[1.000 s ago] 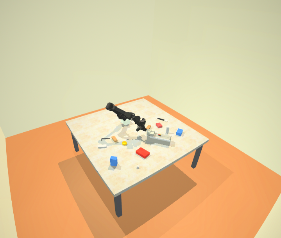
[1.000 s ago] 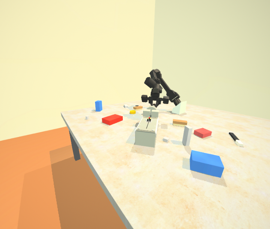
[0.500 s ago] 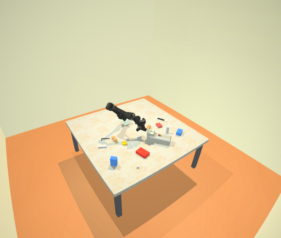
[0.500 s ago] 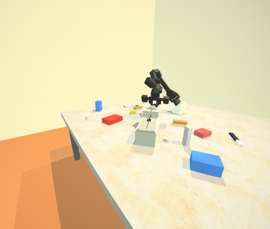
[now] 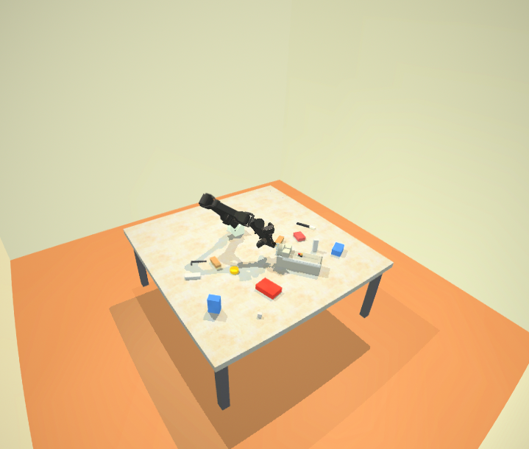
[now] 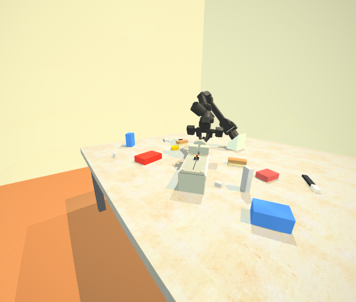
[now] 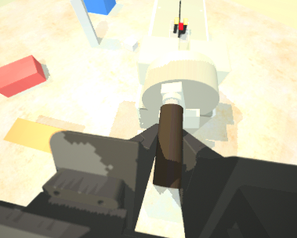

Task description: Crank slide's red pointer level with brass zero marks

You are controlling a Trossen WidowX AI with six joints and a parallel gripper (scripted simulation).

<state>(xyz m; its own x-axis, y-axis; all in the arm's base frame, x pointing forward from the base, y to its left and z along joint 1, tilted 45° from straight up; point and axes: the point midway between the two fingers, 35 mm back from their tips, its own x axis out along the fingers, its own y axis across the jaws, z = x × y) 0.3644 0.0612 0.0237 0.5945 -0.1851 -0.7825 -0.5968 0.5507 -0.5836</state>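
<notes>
My gripper tip is 10 mm below the crank. From my gripper tip the other things lie so: brown crank handle (10 mm behind, 10 mm to the right, 30 mm above); red pointer (130 mm ahead, 90 mm to the left, 10 mm below); yellow disc (30 mm behind, 260 mm to the right, 80 mm below).
</notes>
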